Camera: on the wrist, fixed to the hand. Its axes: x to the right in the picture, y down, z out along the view.
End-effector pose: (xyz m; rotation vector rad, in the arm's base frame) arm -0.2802 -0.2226 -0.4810 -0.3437 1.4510 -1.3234
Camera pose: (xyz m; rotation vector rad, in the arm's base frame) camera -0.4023 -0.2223 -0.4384 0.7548 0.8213 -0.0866
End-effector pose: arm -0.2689 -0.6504 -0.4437 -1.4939 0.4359 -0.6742
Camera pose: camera -0.3233 -0.7309 -0.3584 -0.5435 1.0970 0.7027
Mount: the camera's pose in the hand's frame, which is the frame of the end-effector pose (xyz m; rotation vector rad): 0.0234 -0.0879 -0.0919 0.2819 -0.2277 1.6353
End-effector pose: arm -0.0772 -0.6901 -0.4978 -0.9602 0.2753 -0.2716
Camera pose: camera -0.0966 -0.8163 -0.4772 -0.2543 0.6936 1.2547
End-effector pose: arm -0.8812 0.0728 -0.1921 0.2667 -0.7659 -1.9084
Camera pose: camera -0.9107 0.0409 -0.3139 -0.3617 -0.9279 -0.2771
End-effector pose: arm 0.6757 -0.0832 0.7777 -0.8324 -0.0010 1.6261
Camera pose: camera 0.7983 -0.0812 0.7366 0.2855 -0.8725 -2.8849
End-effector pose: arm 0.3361 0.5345 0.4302 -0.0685 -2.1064 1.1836
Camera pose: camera 0.3986 0.5590 0.5407 1.4694 1.4310 -1.8942
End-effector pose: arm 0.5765 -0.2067 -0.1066 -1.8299 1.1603 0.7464
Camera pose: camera 0.6710 -0.2763 -0.0525 -0.1981 2.3276 1.4366
